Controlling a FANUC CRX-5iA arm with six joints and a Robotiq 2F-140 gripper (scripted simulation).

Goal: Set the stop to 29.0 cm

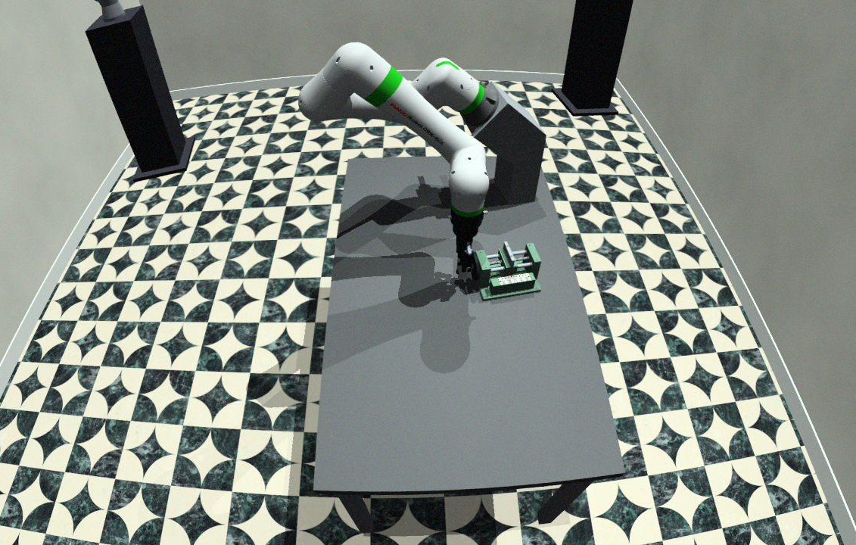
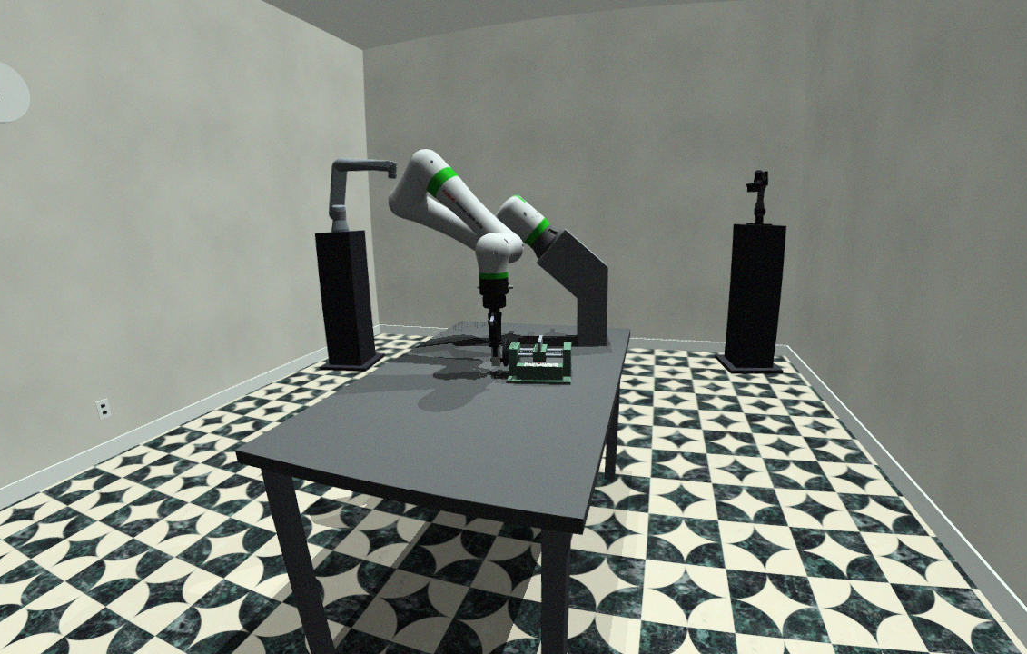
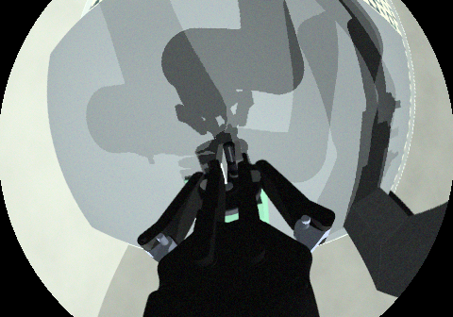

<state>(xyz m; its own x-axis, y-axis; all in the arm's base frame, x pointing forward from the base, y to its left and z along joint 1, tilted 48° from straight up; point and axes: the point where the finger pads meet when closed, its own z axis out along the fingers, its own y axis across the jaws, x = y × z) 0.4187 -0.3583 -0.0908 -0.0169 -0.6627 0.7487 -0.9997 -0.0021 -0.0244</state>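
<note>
Now: hand 3 cm short of the green stop fixture, 15 cm to the right of it and 3 cm below it. From my hand the other things lie so: black handwheel (2 cm to the left, 1 cm below).
</note>
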